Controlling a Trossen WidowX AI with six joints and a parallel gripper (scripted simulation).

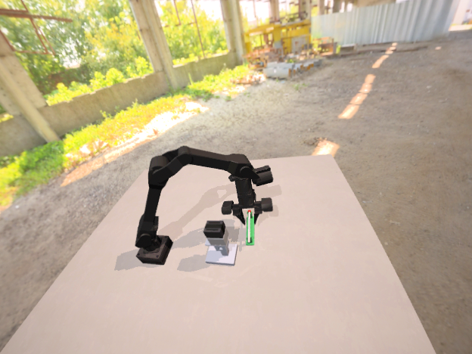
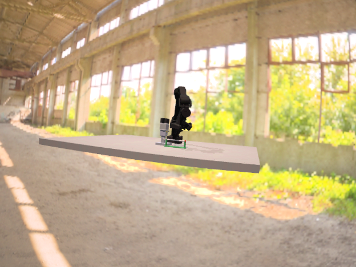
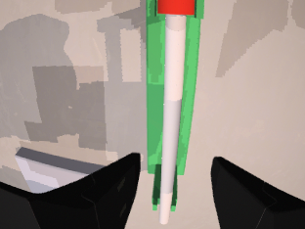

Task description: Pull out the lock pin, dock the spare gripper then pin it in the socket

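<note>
Right now the green cradle is 10 mm to the left of my gripper tip and 30 mm below it. Round my gripper tip: grey mount (120 mm behind, 80 mm to the right); spare gripper (110 mm behind, 80 mm to the right, 70 mm above).
</note>
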